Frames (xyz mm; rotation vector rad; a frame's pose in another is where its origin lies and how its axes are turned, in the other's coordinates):
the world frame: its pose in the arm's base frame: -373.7 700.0 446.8 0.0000 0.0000 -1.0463
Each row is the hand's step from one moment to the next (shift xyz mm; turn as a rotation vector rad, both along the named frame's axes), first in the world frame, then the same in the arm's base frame.
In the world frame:
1: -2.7 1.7 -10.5 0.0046 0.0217 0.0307
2: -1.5 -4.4 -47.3 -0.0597 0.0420 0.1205
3: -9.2 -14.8 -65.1 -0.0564 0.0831 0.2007
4: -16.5 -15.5 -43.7 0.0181 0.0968 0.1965
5: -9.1 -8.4 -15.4 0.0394 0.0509 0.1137
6: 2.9 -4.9 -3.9 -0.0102 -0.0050 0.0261
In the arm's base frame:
1: 0.1 3.2 -10.5 0.0211 0.0069 0.0307
2: -4.6 -0.9 -47.3 0.0065 0.0727 0.1205
3: -17.4 0.6 -65.1 0.0437 0.0904 0.2007
4: -21.7 6.5 -43.7 0.0929 0.0328 0.1965
5: -11.8 3.7 -15.4 0.0638 -0.0086 0.1137
6: -2.8 -5.0 -3.9 -0.0094 0.0063 0.0261

